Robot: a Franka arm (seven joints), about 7 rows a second.
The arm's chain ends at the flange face. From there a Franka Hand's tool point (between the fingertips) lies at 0.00 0.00 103.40 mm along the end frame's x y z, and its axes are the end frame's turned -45 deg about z.
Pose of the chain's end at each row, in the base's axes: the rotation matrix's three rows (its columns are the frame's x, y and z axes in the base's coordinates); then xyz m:
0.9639 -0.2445 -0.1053; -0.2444 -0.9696 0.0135; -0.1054 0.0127 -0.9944; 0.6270 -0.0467 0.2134
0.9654 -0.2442 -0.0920; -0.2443 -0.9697 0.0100; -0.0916 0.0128 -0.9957; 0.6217 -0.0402 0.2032
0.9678 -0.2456 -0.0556; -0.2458 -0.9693 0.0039; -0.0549 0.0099 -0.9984; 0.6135 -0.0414 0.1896
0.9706 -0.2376 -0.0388; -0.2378 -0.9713 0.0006; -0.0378 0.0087 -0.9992; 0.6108 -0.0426 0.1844
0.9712 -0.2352 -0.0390; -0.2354 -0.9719 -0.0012; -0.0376 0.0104 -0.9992; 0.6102 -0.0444 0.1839
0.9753 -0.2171 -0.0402; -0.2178 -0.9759 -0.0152; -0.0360 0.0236 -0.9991; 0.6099 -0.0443 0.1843
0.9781 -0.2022 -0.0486; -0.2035 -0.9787 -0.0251; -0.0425 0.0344 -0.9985; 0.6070 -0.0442 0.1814
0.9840 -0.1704 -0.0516; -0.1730 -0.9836 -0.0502; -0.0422 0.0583 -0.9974; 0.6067 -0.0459 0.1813
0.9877 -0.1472 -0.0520; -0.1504 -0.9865 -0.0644; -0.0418 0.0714 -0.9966; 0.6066 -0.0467 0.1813
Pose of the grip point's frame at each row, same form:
0.8545 0.5087 -0.1053; 0.5128 -0.8584 0.0135; -0.0835 -0.0655 -0.9944; 0.6161 -0.0453 0.1106
0.8553 0.5100 -0.0920; 0.5129 -0.8584 0.0100; -0.0738 -0.0557 -0.9957; 0.6122 -0.0392 0.1002
0.8580 0.5107 -0.0556; 0.5116 -0.8592 0.0039; -0.0458 -0.0318 -0.9984; 0.6078 -0.0410 0.0864
0.8543 0.5183 -0.0388; 0.5187 -0.8550 0.0006; -0.0329 -0.0206 -0.9992; 0.6068 -0.0425 0.0811
0.8531 0.5204 -0.0390; 0.5208 -0.8537 -0.0012; -0.0339 -0.0192 -0.9992; 0.6062 -0.0445 0.0806
0.8432 0.5361 -0.0402; 0.5361 -0.8441 -0.0152; -0.0421 -0.0088 -0.9991; 0.6057 -0.0459 0.0810
0.8346 0.5486 -0.0486; 0.5481 -0.8359 -0.0251; -0.0544 -0.0057 -0.9985; 0.6020 -0.0468 0.0782
0.8163 0.5753 -0.0516; 0.5732 -0.8178 -0.0502; -0.0711 0.0114 -0.9974; 0.6014 -0.0511 0.0782
0.8025 0.5943 -0.0520; 0.5912 -0.8039 -0.0644; -0.0800 0.0209 -0.9966; 0.6012 -0.0534 0.0783

